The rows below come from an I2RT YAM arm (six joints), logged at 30 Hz.
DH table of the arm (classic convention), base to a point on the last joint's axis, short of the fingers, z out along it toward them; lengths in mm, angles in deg. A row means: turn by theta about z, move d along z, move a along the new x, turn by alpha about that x. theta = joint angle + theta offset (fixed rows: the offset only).
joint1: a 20, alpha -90, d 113.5, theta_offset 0
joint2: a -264, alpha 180, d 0, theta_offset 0
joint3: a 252.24, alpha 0, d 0, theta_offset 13.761
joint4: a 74, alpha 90, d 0, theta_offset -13.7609
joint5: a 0, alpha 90, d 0, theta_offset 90
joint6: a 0, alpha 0, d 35.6, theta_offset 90
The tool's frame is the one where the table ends.
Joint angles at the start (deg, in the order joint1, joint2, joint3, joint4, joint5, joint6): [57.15, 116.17, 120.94, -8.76, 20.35, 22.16]
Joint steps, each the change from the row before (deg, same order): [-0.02, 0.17, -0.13, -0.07, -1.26, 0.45]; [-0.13, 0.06, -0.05, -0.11, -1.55, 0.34]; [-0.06, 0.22, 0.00, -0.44, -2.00, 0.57]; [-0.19, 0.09, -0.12, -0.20, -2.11, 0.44]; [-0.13, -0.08, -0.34, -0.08, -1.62, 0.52]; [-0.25, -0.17, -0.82, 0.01, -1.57, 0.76]
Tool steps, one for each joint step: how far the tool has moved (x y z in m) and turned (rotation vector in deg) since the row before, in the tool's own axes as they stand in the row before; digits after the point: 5 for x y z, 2 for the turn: [0.00245, 0.00014, 0.00120, -1.01, 0.79, 0.33]; [0.00092, -0.00032, 0.00074, -1.23, 0.75, 0.28]; [0.00277, 0.00007, 0.00137, -1.53, 1.35, 0.39]; [0.00161, -0.00076, 0.00110, -1.60, 1.14, 0.35]; [0.00141, -0.00068, 0.00033, -1.22, 0.92, 0.46]; [0.00283, -0.00242, 0.00076, -0.93, 1.13, 0.66]
